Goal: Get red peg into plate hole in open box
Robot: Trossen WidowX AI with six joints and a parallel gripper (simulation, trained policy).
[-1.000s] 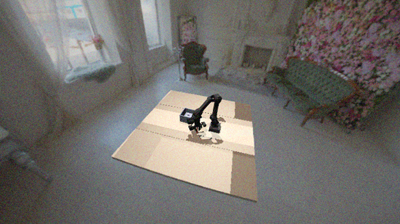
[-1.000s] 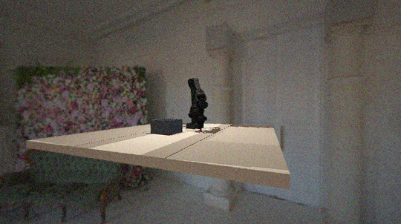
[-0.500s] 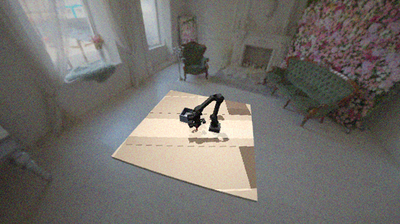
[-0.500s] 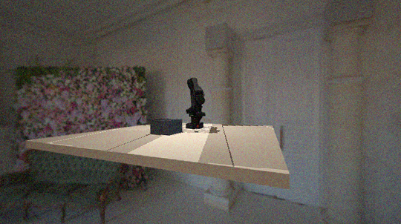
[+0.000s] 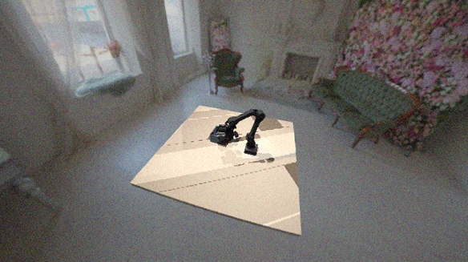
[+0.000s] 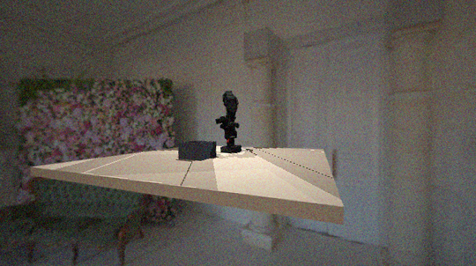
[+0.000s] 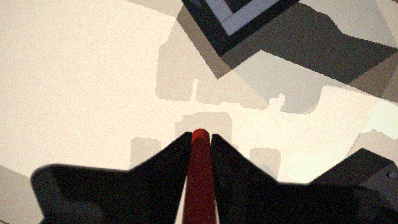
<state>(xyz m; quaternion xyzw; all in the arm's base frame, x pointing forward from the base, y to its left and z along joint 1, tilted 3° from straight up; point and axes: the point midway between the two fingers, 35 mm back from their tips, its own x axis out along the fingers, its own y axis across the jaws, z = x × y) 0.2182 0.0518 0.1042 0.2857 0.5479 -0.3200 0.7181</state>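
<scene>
Now: the pale plate 100 mm ahead of my gripper tip, 150 mm to the right of it and 60 mm below it. Round my gripper tip: dark box: 100 mm ahead, 150 mm to the right, 80 mm below; then red peg: 10 mm behind, 10 mm to the left, 20 mm above.
</scene>
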